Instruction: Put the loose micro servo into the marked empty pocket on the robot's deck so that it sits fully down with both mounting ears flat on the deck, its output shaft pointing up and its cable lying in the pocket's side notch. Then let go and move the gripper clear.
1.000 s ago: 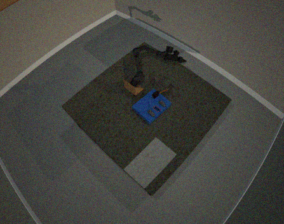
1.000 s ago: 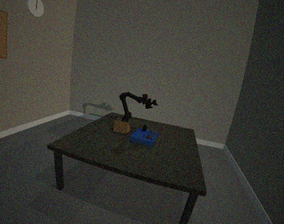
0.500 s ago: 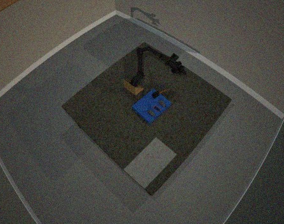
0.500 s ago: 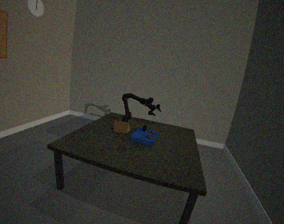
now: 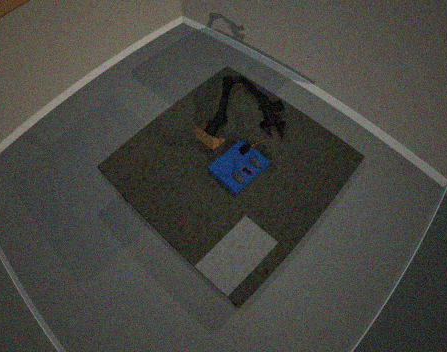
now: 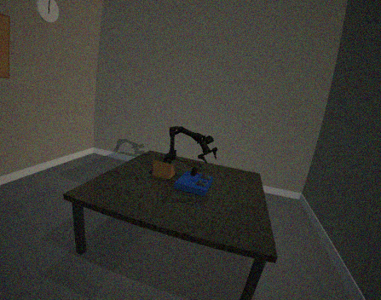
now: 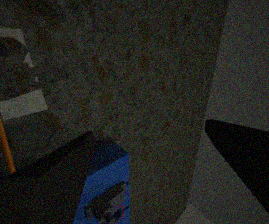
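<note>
Now: gripper tip 9 cm past the blue deck, 27 cm to the left of it and 12 cm above it.
</note>
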